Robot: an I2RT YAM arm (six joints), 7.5 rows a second.
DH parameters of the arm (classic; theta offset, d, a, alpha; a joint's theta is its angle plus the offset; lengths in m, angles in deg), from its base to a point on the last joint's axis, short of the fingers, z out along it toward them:
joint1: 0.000 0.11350 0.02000 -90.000
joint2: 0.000 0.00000 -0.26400 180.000
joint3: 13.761 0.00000 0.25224 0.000
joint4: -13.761 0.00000 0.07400 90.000
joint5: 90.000 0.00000 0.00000 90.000
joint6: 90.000 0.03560 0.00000 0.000
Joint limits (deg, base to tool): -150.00..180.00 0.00..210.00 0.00..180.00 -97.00..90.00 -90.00..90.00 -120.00..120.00
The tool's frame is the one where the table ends.
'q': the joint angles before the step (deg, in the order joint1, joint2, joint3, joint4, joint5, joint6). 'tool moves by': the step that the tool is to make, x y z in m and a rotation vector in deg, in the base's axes. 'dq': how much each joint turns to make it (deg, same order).
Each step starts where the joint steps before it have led.
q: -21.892, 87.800, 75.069, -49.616, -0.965, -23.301
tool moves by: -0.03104, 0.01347, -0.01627, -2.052, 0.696, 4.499
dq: 0.178, -7.375, -10.286, 2.942, -0.090, -4.832
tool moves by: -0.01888, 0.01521, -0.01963, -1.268, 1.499, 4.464
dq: 1.632, -4.537, -7.829, 2.290, 0.235, -3.305
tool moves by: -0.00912, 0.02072, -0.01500, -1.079, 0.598, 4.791
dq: 3.993, -3.027, -5.549, 2.278, 0.726, -1.255
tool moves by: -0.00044, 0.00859, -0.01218, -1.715, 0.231, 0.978
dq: 2.271, -0.249, -3.019, 2.983, 2.113, 0.390
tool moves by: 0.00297, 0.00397, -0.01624, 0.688, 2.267, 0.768
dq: 1.089, 2.228, -1.766, 1.616, 0.003, 0.354
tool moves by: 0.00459, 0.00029, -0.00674, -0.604, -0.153, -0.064
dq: 0.405, 1.417, -0.610, 2.299, 0.700, 0.197
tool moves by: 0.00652, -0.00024, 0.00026, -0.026, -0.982, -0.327
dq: 0.277, 1.185, 0.772, 1.348, 0.091, 0.625
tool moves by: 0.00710, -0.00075, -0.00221, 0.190, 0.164, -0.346
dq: 0.178, 1.923, 1.017, 0.679, 0.087, 0.539
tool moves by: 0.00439, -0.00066, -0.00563, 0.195, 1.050, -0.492
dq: 0.092, 1.853, 0.367, 0.391, 0.266, 0.521
